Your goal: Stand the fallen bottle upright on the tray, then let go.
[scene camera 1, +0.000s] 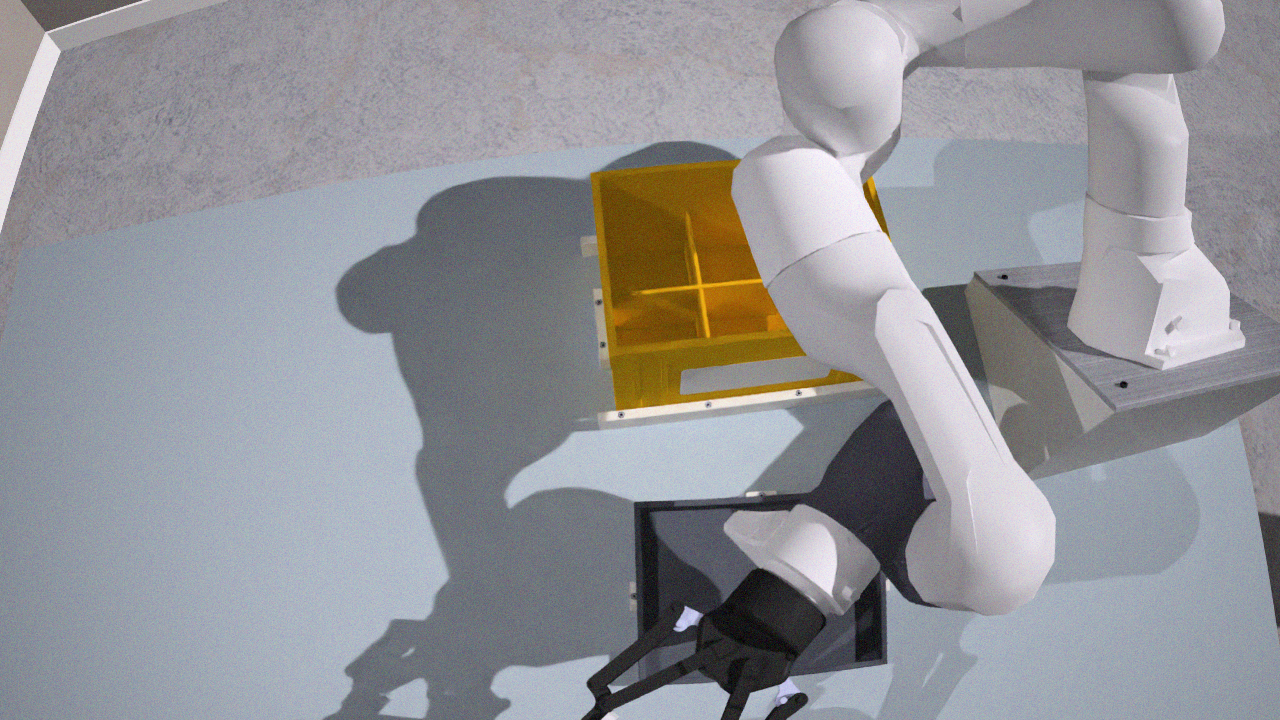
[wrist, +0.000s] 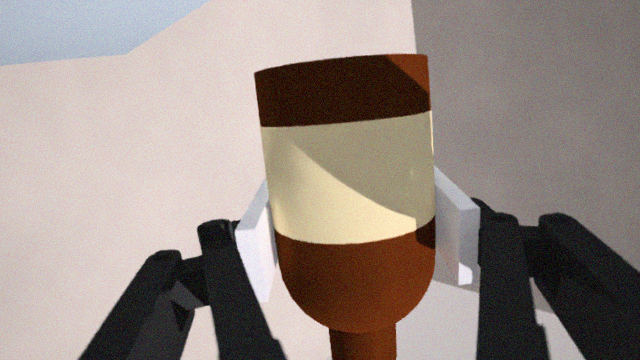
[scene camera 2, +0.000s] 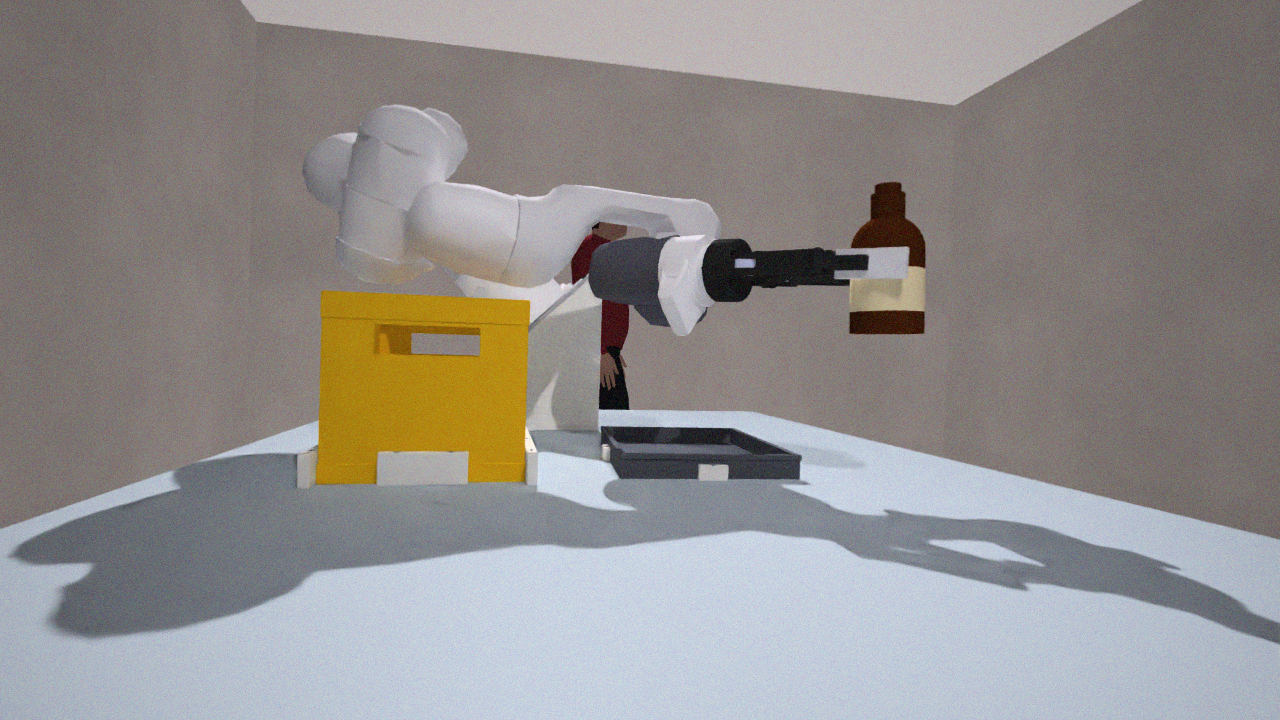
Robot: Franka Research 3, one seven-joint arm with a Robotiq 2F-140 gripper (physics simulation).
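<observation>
The brown bottle with a cream label point(scene camera 2: 887, 295) point(wrist: 350, 175) is upright, neck up, in scene camera 2, high above the table level. My gripper point(scene camera 2: 872, 262) point(wrist: 350, 198) is shut on its body, with one pale pad on each side, and points nearly level. The dark, low-walled tray point(scene camera 1: 684, 546) point(scene camera 2: 662, 468) lies on the table. In scene camera 2, the bottle appears to the right of the tray and well above it. In scene camera 1, my fingers run off the bottom edge past the tray's front side, and the bottle does not show there.
A tall yellow crate with dividers point(scene camera 1: 644, 385) point(scene camera 2: 420, 402) stands beside the tray, with pale rails point(scene camera 1: 751, 400) around its foot. My arm reaches over the crate and the tray. The arm's pedestal point(scene camera 1: 1038, 349) point(scene camera 2: 568, 380) stands behind. A person in red point(scene camera 2: 615, 322) is partly visible behind the arm.
</observation>
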